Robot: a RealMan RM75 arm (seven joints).
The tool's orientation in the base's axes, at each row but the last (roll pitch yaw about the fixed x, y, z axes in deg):
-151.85 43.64 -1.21
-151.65 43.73 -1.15
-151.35 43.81 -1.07
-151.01 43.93 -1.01
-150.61 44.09 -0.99
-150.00 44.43 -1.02
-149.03 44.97 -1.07
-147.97 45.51 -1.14
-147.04 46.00 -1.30
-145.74 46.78 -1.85
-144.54 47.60 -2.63
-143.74 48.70 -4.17
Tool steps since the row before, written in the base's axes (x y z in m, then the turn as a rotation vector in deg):
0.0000 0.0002 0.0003 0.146 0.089 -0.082
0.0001 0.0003 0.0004 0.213 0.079 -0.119
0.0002 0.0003 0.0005 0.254 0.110 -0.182
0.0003 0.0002 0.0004 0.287 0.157 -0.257
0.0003 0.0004 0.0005 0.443 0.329 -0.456
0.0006 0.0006 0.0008 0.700 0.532 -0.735
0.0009 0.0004 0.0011 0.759 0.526 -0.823
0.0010 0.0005 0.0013 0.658 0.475 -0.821
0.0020 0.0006 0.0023 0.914 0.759 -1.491
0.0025 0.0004 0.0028 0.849 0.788 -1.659
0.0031 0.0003 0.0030 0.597 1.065 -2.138
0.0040 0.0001 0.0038 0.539 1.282 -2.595
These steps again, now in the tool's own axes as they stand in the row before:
-0.0002 -0.0003 -0.0001 0.161 -0.100 0.008
-0.0002 -0.0004 -0.0002 0.235 -0.102 -0.013
-0.0002 -0.0005 -0.0003 0.308 -0.121 0.017
-0.0001 -0.0004 -0.0003 0.383 -0.148 0.068
-0.0001 -0.0006 -0.0003 0.631 -0.282 0.185
-0.0001 -0.0010 -0.0005 1.008 -0.451 0.308
-0.0001 -0.0011 -0.0010 1.112 -0.436 0.323
-0.0002 -0.0013 -0.0011 1.040 -0.354 0.354
-0.0003 -0.0022 -0.0022 1.695 -0.441 0.752
-0.0003 -0.0025 -0.0028 1.773 -0.372 0.902
-0.0001 -0.0029 -0.0032 1.948 -0.287 1.478
-0.0002 -0.0036 -0.0042 2.243 -0.247 1.891

